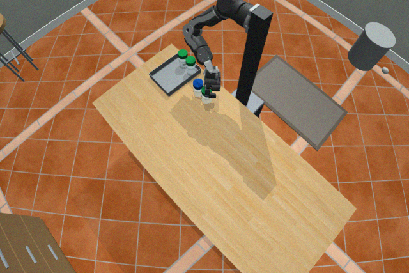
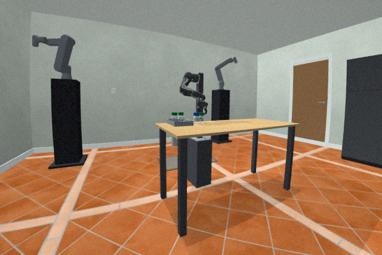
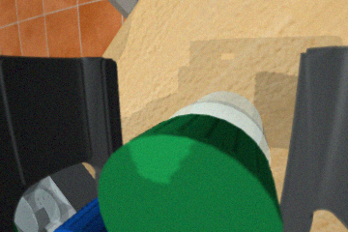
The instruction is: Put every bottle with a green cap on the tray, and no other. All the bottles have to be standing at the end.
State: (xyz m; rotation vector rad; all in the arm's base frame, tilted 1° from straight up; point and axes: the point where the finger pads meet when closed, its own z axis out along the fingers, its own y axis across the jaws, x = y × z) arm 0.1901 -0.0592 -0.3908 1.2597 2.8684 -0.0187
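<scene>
My hand is 1 cm short of the blue-capped bottle, 8 cm to the left of it and 5 cm above it. The rest, counted from my hand: tray: 2 cm ahead, 26 cm to the right, 8 cm below.
</scene>
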